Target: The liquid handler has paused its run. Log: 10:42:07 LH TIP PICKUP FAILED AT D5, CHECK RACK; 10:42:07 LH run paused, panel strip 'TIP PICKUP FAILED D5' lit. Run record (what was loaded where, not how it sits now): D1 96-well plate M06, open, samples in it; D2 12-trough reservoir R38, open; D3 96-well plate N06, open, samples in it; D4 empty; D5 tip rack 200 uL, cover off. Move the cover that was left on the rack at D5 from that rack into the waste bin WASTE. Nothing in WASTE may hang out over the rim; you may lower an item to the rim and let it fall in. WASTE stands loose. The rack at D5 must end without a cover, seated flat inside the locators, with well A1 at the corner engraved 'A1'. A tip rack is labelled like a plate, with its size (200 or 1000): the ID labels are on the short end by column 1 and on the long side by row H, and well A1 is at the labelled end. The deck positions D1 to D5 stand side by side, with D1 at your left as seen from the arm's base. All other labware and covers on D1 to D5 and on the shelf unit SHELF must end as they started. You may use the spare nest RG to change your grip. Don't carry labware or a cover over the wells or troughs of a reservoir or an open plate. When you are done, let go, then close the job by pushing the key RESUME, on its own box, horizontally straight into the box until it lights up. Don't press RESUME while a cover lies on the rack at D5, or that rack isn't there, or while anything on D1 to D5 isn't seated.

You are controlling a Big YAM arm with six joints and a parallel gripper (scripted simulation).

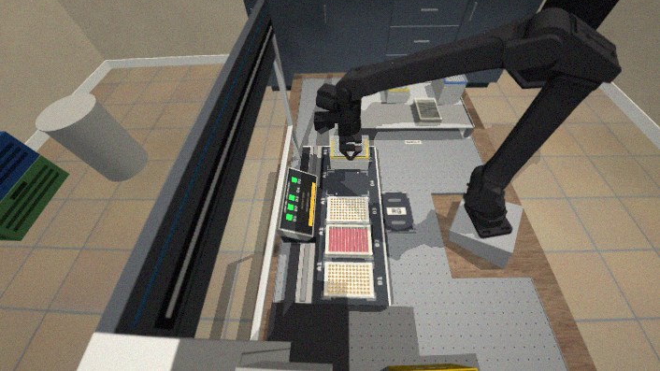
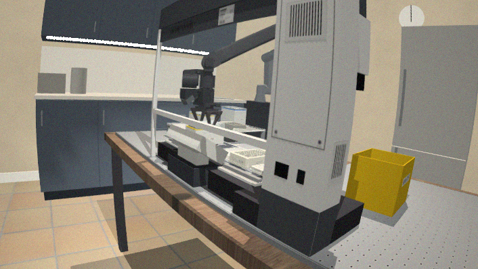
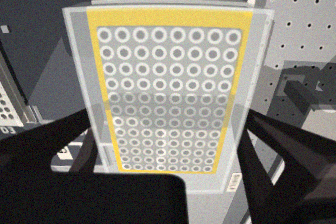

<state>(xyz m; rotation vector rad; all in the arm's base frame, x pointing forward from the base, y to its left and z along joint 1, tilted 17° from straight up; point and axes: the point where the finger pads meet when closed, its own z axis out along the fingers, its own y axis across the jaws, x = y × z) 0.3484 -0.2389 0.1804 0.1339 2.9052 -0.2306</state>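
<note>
The tip rack is 2 cm below my hand and 1 cm ahead of it. Round my hand: clear cover: 1 cm above; spare nest RG: 19 cm to the left, 13 cm behind, 12 cm below; shelf: 29 cm behind, 26 cm to the right, 6 cm below.
</note>
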